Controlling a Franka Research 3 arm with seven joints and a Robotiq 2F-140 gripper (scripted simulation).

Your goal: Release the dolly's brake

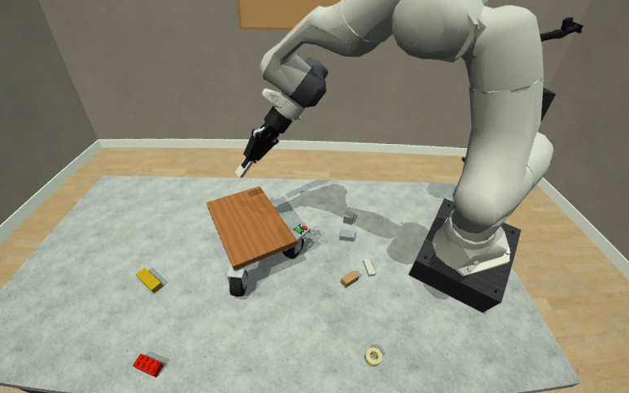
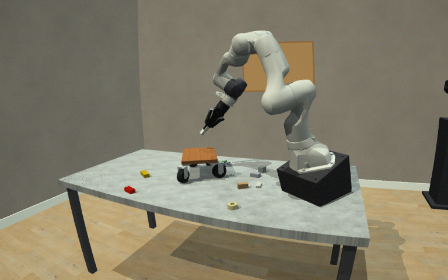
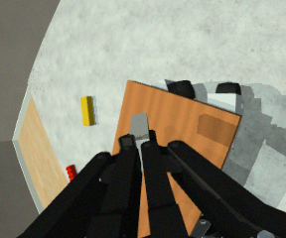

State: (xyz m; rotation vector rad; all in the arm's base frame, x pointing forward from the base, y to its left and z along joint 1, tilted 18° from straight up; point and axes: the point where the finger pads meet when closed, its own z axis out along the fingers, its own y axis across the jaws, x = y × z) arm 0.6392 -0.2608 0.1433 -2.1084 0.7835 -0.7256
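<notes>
Right now the brake pedal is 20 cm behind my hand, 11 cm to the left of it and 17 cm below it. From my hand the other things lie so: tan block 36 cm behind, 24 cm to the left, 23 cm below; white piece 43 cm behind, 19 cm to the left, 24 cm below; yellow brick 27 cm ahead, 30 cm to the left, 24 cm below.
</notes>
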